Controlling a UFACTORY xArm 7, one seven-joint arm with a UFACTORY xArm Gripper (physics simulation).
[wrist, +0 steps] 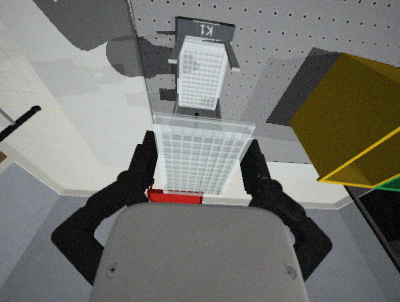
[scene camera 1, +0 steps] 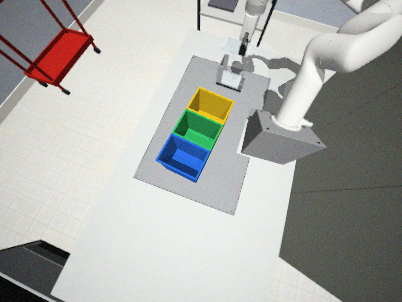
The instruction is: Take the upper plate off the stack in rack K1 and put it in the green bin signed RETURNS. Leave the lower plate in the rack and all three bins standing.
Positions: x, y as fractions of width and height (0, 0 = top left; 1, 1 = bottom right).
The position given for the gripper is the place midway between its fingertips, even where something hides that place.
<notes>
In view: the gripper (wrist: 0.50, 0.48), a yellow bin (scene camera 1: 0.51, 0.34), a green bin (scene camera 1: 0.50, 0.44), a blue bin (scene camera 1: 0.44, 0.51) and a gridded plate (wrist: 0.50, 0.51).
The yellow bin also shows in the wrist view (wrist: 0.85, 0.42). The wrist view does not show the blue bin: it is out of frame.
</notes>
